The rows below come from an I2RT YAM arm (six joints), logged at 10 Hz.
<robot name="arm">
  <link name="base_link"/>
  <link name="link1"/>
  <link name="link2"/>
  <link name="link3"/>
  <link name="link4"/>
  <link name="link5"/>
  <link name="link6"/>
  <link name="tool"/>
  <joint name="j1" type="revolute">
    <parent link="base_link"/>
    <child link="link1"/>
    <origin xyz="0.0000 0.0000 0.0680"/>
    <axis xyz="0 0 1"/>
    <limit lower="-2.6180" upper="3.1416"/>
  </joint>
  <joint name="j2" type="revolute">
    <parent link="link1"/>
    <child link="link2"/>
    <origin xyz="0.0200 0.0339 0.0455"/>
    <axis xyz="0 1 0"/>
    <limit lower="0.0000" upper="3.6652"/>
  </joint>
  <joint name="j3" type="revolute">
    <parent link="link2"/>
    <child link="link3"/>
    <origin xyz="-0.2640 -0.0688 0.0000"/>
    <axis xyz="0 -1 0"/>
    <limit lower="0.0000" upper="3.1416"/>
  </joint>
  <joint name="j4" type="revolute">
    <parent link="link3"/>
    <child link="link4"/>
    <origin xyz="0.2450 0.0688 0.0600"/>
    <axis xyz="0 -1 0"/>
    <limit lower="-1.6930" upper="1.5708"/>
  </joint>
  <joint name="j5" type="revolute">
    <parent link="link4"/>
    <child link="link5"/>
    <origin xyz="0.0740 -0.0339 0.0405"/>
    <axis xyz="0 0 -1"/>
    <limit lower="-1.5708" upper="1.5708"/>
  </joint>
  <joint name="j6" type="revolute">
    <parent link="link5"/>
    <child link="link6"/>
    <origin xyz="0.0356 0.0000 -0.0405"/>
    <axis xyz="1 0 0"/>
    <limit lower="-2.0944" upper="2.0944"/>
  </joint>
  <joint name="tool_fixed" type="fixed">
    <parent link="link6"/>
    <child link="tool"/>
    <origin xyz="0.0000 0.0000 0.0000" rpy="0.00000 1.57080 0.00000"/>
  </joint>
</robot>
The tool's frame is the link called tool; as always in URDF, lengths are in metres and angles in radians.
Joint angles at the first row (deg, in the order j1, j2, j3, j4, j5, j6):
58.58 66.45 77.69 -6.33 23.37 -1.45
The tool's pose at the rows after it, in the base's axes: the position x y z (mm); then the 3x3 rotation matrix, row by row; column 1 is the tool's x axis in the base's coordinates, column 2 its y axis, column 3 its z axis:
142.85 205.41 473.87; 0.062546 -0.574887 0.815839; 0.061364 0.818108 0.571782; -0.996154 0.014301 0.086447
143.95 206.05 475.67; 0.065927 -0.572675 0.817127; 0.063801 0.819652 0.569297; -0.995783 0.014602 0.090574
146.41 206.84 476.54; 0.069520 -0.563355 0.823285; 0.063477 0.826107 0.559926; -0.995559 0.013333 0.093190
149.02 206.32 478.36; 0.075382 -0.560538 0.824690; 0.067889 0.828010 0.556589; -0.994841 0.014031 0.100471
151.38 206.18 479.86; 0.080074 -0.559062 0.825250; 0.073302 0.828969 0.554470; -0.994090 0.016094 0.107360
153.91 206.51 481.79; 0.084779 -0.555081 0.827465; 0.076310 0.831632 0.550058; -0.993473 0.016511 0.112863
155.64 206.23 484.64; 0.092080 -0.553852 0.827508; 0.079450 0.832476 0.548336; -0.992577 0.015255 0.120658
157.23 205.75 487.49; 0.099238 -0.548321 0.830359; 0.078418 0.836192 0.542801; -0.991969 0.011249 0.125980
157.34 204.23 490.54; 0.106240 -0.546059 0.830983; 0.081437 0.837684 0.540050; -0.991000 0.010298 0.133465
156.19 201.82 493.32; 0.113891 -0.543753 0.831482; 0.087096 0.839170 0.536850; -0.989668 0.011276 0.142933
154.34 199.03 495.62; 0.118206 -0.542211 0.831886; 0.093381 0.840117 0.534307; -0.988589 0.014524 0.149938
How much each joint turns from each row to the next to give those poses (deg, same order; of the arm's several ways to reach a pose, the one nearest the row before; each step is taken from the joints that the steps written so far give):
-0.17 0.25 0.56 0.17 -0.08 0.13
-0.14 0.36 0.53 0.10 0.02 -0.09
-0.34 0.47 0.40 0.25 0.29 -0.17
-0.61 0.31 0.42 0.32 -0.42 -0.09
-0.52 0.32 0.37 0.37 -0.42 0.00
-0.45 0.48 0.60 0.21 -0.18 -0.09
-0.40 0.35 0.70 0.12 -0.33 -0.21
-0.35 0.35 0.77 -0.09 -0.01 -0.36
-0.23 0.01 0.57 -0.09 -0.10 -0.22
-0.09 -0.31 0.25 0.03 0.05 -0.17
0.00 -0.46 0.11 -0.13 0.11 0.00

